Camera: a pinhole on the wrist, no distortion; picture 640 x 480 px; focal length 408.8 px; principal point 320.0 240.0 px. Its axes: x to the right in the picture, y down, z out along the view. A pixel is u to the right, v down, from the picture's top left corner.
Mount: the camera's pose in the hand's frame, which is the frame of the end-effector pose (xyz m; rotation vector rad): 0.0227 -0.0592 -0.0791 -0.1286 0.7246 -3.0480
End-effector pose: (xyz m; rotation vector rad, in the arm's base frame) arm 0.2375 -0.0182 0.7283 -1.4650 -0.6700 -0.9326
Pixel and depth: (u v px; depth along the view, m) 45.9 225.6 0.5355
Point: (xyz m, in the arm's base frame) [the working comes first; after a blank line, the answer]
In the camera's frame: -0.3591 -0.0189 0.5355

0.2841 0.3381 1.2465
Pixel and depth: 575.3 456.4 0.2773
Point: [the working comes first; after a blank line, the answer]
In the camera's frame: 0.1732 0.1468 0.2773

-0.0793 0.1486 0.7889
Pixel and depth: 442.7 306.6 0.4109
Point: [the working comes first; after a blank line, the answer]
In the camera's frame: 0.1233 0.0669 0.4109

-0.0127 0.2888 0.8403
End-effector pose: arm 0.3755 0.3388 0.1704 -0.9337 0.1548 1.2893
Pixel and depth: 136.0 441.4 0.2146
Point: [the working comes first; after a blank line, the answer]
In the camera's frame: -0.0966 0.1057 0.2146

0.6109 0.4821 0.2529
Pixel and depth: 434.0 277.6 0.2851
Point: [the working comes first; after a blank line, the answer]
In the camera's frame: 0.0795 0.0262 0.2851

0.4828 0.4298 0.4052
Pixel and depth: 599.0 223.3 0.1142
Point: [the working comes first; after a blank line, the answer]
In the camera's frame: 0.0779 -0.0047 0.1142

0.4424 0.3271 0.2710
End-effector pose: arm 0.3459 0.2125 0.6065 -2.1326 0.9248 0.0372
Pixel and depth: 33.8 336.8 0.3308
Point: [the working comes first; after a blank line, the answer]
In the camera's frame: -0.2316 0.0783 0.3308

0.7639 0.2677 0.5868
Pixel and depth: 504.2 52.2 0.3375
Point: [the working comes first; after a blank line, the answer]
In the camera's frame: 0.1521 -0.1550 0.3375

0.4010 0.5100 0.4807
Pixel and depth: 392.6 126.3 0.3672
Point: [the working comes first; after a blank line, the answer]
In the camera's frame: 0.0652 -0.1021 0.3672

0.5012 0.4784 0.4942
